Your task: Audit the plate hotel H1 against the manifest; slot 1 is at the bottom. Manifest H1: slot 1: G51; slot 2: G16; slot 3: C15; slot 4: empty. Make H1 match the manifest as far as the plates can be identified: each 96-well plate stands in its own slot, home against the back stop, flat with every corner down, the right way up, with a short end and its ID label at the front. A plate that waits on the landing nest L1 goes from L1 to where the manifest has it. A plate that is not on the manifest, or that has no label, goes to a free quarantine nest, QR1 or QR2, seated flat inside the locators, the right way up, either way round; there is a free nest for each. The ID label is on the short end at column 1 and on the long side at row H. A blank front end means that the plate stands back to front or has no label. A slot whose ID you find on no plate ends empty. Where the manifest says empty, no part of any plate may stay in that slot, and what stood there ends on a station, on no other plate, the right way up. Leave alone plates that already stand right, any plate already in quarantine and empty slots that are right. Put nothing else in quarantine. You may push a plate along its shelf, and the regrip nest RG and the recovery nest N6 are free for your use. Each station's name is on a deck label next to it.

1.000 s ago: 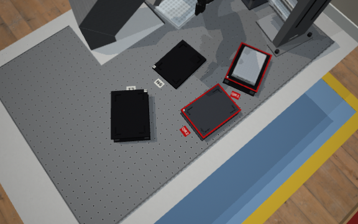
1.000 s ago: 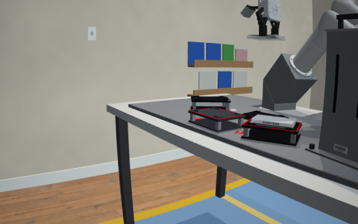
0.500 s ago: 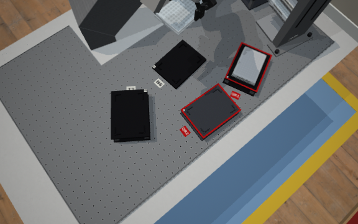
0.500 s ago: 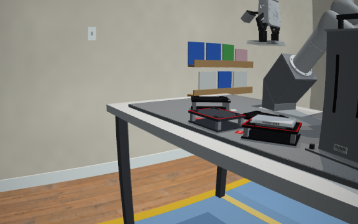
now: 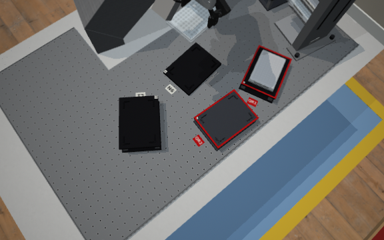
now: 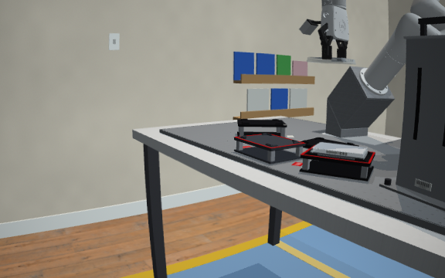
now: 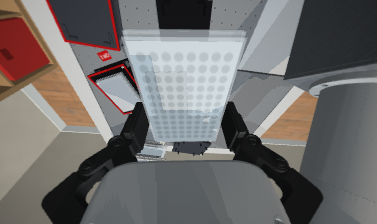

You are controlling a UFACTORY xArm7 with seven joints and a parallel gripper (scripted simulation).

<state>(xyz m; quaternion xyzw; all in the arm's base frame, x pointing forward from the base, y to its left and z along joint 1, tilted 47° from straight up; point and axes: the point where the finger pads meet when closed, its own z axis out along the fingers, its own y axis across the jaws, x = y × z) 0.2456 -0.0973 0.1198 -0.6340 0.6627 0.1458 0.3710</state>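
The black nest N6 lies 27 cm below my hand and 1 cm to the right of it. Round my hand: quarantine nest QR2: 24 cm below, 21 cm ahead, 6 cm to the right; then N6 deck label: 28 cm below, 12 cm to the right, 1 cm ahead; then A1 mark: 27 cm below, 9 cm to the right, 5 cm behind.
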